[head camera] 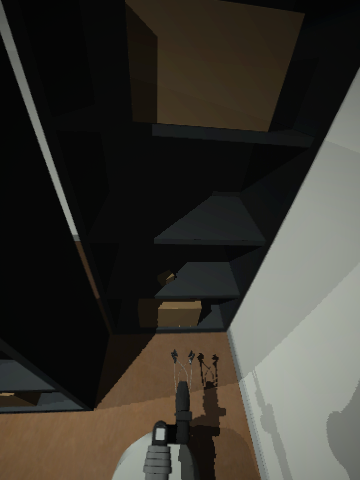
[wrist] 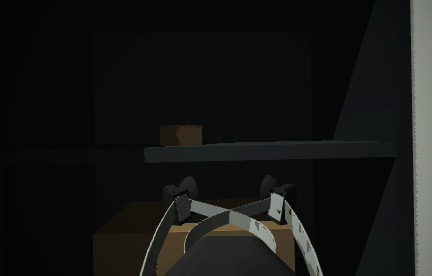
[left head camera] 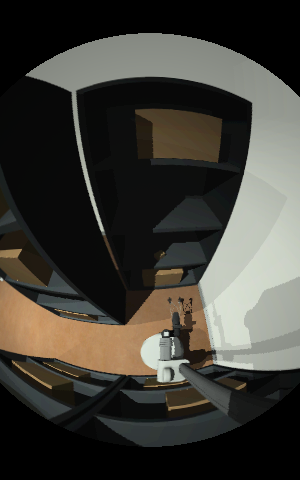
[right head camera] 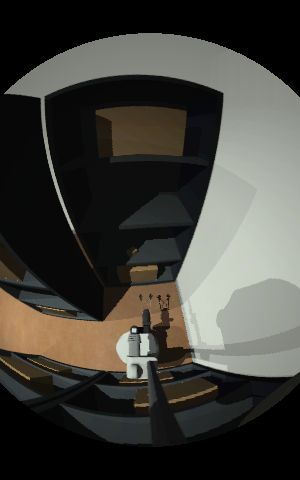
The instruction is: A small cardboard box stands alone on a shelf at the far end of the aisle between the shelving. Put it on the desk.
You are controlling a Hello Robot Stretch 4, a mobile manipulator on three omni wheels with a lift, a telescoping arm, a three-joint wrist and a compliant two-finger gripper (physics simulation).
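Frame: origin at the robot's base, x back, y left, z down, level; metres.
Seen in the pictures: gripper, fingertip midpoint: [head camera: 183,349] [wrist: 228,191] [left head camera: 174,296] [right head camera: 145,293].
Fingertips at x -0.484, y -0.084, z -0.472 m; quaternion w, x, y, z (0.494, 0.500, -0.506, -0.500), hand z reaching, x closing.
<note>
Pixels of each thing's top centre, then the offset from my fingertips to it.
- small cardboard box at its top centre: [wrist: 180,125] [head camera: 165,275] [left head camera: 158,253] [right head camera: 131,249] dx -0.411, dy +0.125, dz -0.084 m
- larger cardboard box at its top centre: [wrist: 197,212] [head camera: 169,290] [left head camera: 161,263] [right head camera: 136,259] dx -0.461, dy +0.094, dz +0.154 m
- big box at its top centre: [head camera: 208,16] [right head camera: 139,110] [left head camera: 174,114] dx -0.466, dy +0.034, dz -1.218 m
The small cardboard box [head camera: 166,277] [left head camera: 160,255] [right head camera: 132,251] [wrist: 181,135] sits on the second shelf from the bottom [head camera: 205,280] [left head camera: 186,254] [right head camera: 159,252] [wrist: 270,151], partly in shadow. My gripper [head camera: 183,356] [left head camera: 175,300] [right head camera: 146,297] [wrist: 228,191] is open with nothing between its fingertips. It is in front of the shelving, apart from the box. In the wrist view the fingertips show below the shelf's front edge, and the box shows above and to the left of the left fingertip. The desk does not show in these views.
A larger cardboard box [head camera: 179,315] [left head camera: 169,276] [right head camera: 143,273] [wrist: 125,250] stands on the bottom shelf. A big box [head camera: 220,65] is on a high shelf. A white wall [head camera: 305,280] stands close at the right. A dark shelving side panel [head camera: 45,280] is at the left. More shelving [left head camera: 100,415] is behind the base.
</note>
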